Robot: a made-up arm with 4 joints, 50 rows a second.
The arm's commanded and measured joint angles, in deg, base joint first. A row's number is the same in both.
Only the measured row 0 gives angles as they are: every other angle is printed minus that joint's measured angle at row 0.
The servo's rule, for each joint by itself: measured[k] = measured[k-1] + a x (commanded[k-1-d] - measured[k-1]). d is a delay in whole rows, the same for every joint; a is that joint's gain. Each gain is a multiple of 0.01, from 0.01 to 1. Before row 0 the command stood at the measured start. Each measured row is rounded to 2 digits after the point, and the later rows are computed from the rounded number. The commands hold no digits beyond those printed.
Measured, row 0:
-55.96, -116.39, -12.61, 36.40
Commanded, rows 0 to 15:
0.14, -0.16, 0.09, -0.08
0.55, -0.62, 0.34, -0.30
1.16, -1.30, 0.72, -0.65
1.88, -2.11, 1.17, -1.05
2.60, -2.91, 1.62, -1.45
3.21, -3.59, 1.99, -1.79
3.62, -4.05, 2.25, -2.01
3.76, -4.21, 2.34, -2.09
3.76, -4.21, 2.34, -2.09
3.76, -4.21, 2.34, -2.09
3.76, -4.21, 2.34, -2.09
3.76, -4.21, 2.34, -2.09
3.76, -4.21, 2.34, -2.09
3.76, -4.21, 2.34, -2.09
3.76, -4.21, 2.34, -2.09
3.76, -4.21, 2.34, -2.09
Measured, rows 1 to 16:
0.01, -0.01, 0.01, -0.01
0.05, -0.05, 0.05, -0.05
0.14, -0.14, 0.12, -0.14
0.28, -0.28, 0.24, -0.28
0.47, -0.46, 0.39, -0.46
0.69, -0.68, 0.57, -0.66
0.92, -0.92, 0.75, -0.86
1.15, -1.15, 0.92, -1.04
1.36, -1.36, 1.08, -1.20
1.55, -1.56, 1.22, -1.33
1.73, -1.75, 1.34, -1.44
1.89, -1.92, 1.45, -1.54
2.04, -2.08, 1.55, -1.62
2.18, -2.23, 1.64, -1.69
2.31, -2.37, 1.72, -1.75
2.43, -2.50, 1.79, -1.80
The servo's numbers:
d 0
a 0.08 0.07 0.11 0.15

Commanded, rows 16 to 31:
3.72, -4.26, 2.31, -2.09
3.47, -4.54, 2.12, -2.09
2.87, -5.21, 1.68, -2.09
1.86, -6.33, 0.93, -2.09
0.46, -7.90, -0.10, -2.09
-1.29, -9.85, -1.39, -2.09
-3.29, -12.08, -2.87, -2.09
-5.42, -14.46, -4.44, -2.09
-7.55, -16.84, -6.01, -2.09
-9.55, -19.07, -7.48, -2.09
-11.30, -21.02, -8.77, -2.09
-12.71, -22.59, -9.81, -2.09
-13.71, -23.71, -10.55, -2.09
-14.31, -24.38, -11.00, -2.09
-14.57, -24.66, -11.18, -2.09
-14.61, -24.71, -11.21, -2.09
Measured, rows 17 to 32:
2.53, -2.62, 1.85, -1.84
2.61, -2.75, 1.88, -1.88
2.63, -2.92, 1.86, -1.91
2.57, -3.16, 1.76, -1.94
2.40, -3.49, 1.56, -1.96
2.10, -3.94, 1.24, -1.98
1.67, -4.51, 0.79, -2.00
1.10, -5.21, 0.21, -2.01
0.41, -6.02, -0.47, -2.02
-0.39, -6.93, -1.24, -2.03
-1.26, -7.92, -2.07, -2.04
-2.18, -8.95, -2.92, -2.05
-3.10, -9.98, -3.76, -2.06
-4.00, -10.99, -4.56, -2.06
-4.85, -11.95, -5.29, -2.06
-5.63, -12.84, -5.94, -2.06

